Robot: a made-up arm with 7 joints.
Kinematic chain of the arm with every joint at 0, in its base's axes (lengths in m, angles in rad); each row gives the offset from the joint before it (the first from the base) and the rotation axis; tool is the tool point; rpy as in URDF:
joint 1: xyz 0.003 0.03 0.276 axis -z
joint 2: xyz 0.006 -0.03 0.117 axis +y
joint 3: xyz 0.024 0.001 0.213 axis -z
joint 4: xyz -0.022 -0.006 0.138 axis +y
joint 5: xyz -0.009 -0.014 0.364 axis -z
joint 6: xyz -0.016 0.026 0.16 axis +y
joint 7: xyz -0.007 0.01 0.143 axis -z
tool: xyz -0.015 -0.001 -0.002 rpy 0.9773 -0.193 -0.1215
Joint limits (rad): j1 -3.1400..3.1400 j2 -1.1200..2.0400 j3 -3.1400..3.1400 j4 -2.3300..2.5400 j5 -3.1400..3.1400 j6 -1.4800..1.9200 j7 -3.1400..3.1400
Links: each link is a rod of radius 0.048 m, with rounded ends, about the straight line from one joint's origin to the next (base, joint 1, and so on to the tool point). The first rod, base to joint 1, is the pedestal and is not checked.
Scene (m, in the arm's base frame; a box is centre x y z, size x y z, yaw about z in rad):
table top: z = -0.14
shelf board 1: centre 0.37 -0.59 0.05 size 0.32 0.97 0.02 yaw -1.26
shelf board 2: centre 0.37 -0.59 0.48 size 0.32 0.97 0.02 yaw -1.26
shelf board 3: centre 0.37 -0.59 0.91 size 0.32 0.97 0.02 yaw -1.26
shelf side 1: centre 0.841 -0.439 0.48 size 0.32 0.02 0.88 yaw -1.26
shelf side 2: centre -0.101 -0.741 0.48 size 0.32 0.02 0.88 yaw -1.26
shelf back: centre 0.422 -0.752 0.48 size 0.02 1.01 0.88 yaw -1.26
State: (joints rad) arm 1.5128 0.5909 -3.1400 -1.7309 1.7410 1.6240 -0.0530
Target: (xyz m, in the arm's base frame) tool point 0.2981 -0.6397 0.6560
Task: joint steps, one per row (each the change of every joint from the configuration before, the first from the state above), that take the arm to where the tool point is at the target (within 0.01 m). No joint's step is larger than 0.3 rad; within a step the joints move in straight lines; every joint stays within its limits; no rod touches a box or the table.
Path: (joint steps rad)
1: 0.0684 -0.1707 0.0056 -0.2976 0.0755 0.1480 -0.0131
2: 0.0684 -0.1707 0.0056 -0.2976 0.0756 0.1480 -0.0131
3: -0.0943 -0.2489 -0.0019 0.0490 -0.0082 0.0000 -0.0004
4: -0.0943 -0.2489 -0.0019 0.0489 -0.0082 0.0000 -0.0003
5: -0.0943 -0.2489 -0.0018 0.0489 -0.0082 0.0000 -0.0004
6: -0.0171 0.2847 -0.0019 0.2829 -0.0703 -0.1323 0.0134
7: -0.0170 0.2846 -0.0018 0.2829 -0.0703 -0.1323 0.0134
8: -0.0171 0.2847 -0.0019 0.2829 -0.0702 -0.1323 0.0134

